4 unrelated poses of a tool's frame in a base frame.
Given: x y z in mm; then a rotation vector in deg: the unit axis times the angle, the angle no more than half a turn.
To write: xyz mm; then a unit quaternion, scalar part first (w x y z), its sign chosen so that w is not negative. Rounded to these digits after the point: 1 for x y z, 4 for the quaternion.
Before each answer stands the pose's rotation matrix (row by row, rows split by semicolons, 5 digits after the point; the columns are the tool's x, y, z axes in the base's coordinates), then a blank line. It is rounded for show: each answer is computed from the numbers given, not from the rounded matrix.
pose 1, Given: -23.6, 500.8, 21.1, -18.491, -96.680, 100.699
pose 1, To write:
-0.74452 -0.29178 -0.60047; 0.61185 0.06163 -0.78857; 0.26709 -0.95450 0.13264

-23.6, 500.8, 21.1, 0.3353, -0.1237, -0.6468, 0.6737
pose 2, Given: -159.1, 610.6, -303.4, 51.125, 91.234, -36.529
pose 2, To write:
-0.06620 0.82323 0.56384; 0.20662 0.56414 -0.79941; -0.97618 0.06358 -0.20744

-159.1, 610.6, -303.4, 0.5680, 0.3798, 0.6778, -0.2714
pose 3, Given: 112.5, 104.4, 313.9, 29.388, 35.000, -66.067
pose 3, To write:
0.27927 0.94335 0.17916; -0.67811 0.32586 -0.65878; -0.67984 0.06249 0.73070

112.5, 104.4, 313.9, 0.7642, 0.2360, 0.2810, -0.5305
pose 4, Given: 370.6, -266.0, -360.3, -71.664, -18.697, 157.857
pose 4, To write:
-0.65816 -0.00092 -0.75288; 0.17678 -0.97223 -0.15334; -0.73183 -0.23402 0.64004

370.6, -266.0, -360.3, 0.0491, -0.4105, -0.1071, 0.9042
